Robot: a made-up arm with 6 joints. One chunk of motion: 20 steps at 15 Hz.
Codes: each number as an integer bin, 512 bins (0 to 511) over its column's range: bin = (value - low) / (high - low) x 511, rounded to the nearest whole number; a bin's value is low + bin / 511 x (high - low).
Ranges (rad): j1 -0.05..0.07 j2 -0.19..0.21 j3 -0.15..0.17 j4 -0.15..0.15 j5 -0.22..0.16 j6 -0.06..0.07
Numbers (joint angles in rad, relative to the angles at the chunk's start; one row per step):
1: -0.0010 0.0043 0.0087 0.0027 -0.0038 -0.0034
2: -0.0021 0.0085 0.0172 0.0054 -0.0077 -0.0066
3: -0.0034 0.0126 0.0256 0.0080 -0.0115 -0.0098
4: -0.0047 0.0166 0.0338 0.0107 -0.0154 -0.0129
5: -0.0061 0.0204 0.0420 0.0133 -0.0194 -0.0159
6: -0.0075 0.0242 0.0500 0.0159 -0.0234 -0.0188
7: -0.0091 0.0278 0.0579 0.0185 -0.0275 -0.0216
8: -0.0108 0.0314 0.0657 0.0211 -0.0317 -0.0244
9: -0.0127 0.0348 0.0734 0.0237 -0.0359 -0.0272
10: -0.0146 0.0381 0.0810 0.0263 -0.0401 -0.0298
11: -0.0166 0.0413 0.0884 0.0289 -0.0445 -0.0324
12: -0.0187 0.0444 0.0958 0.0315 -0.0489 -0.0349
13: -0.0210 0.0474 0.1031 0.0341 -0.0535 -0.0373
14: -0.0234 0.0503 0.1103 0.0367 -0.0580 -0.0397
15: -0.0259 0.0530 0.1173 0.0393 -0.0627 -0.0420
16: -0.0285 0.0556 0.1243 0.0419 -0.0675 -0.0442
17: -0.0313 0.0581 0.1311 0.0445 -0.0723 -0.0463
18: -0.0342 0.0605 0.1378 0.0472 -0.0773 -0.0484
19: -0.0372 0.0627 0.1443 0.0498 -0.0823 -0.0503
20: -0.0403 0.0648 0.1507 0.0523 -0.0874 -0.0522
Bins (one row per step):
1: 209 248 253 260 291 222
2: 204 254 267 265 285 210
3: 198 259 280 269 280 197
4: 193 264 294 274 275 185
5: 187 269 307 278 270 173
6: 181 274 319 283 264 162
7: 174 278 332 287 259 151
8: 167 283 344 291 253 140
9: 159 287 357 296 248 129
10: 151 291 369 300 242 119
11: 142 295 381 305 236 108
12: 133 299 393 309 230 99
13: 123 303 404 314 224 89
14: 113 307 416 318 218 80
15: 103 310 427 322 212 71
16: 92 314 438 327 205 62
17: 80 317 449 331 199 54
18: 67 320 460 336 192 46
19: 55 323 470 340 185 38
20: 41 326 480 345 178 31

